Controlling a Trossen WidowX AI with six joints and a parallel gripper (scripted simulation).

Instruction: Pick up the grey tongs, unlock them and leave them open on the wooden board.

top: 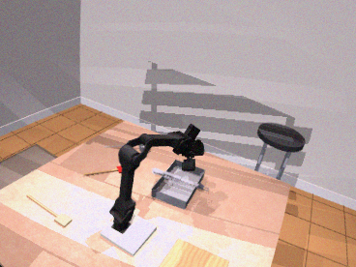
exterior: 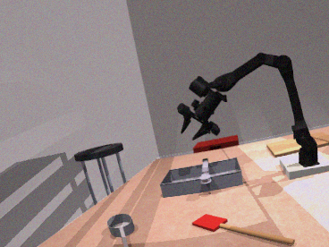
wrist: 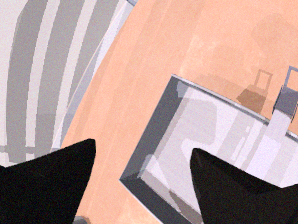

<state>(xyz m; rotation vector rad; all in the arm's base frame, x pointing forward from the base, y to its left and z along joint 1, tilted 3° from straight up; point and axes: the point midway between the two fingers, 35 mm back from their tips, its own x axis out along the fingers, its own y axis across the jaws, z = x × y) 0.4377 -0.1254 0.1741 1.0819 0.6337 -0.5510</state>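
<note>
Now: the roasting tin 17 cm below my gripper tip, 4 cm behind it and 3 cm to the left of it. From my gripper tip the other things lie so: wooden board: 56 cm behind, 22 cm to the right, 19 cm below.
</note>
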